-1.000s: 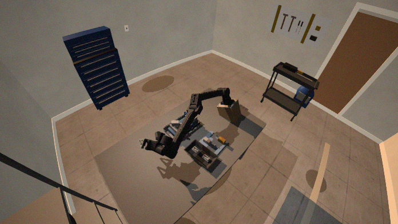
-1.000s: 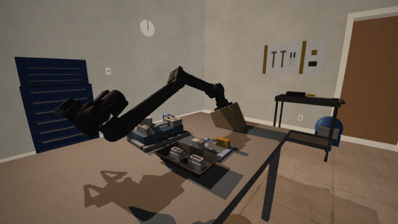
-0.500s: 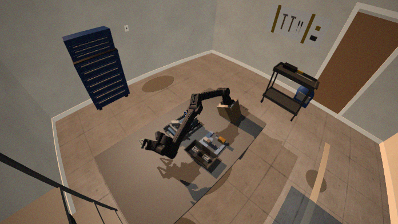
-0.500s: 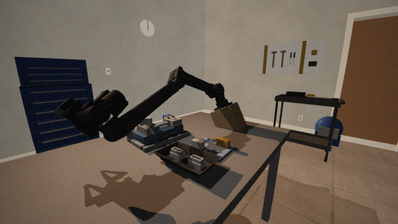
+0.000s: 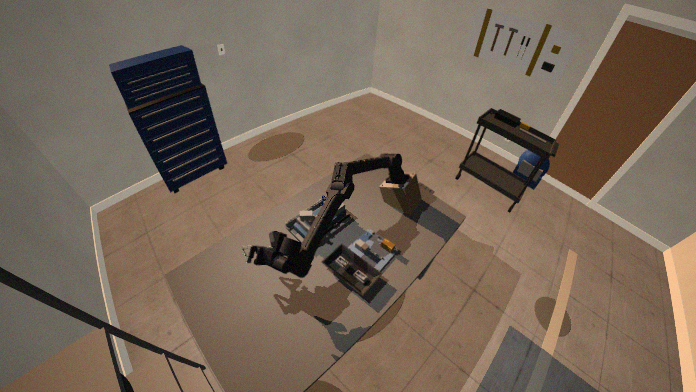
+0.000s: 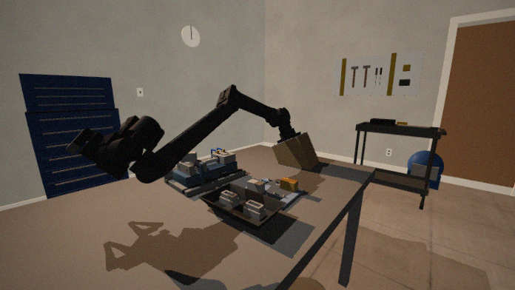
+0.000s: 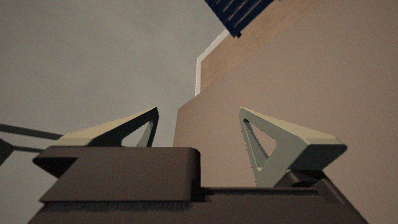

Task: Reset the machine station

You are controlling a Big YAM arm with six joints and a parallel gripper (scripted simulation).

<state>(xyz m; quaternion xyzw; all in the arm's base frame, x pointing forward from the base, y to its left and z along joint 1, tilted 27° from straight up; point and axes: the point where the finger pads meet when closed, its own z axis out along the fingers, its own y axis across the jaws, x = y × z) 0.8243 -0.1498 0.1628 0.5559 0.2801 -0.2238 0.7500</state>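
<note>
The vise lies 390 mm behind my hand, 20 mm to the left of it and 150 mm below it. From my hand the other things lie so: yellow brass blank (480 mm behind, 370 mm to the left, 160 mm below).
</note>
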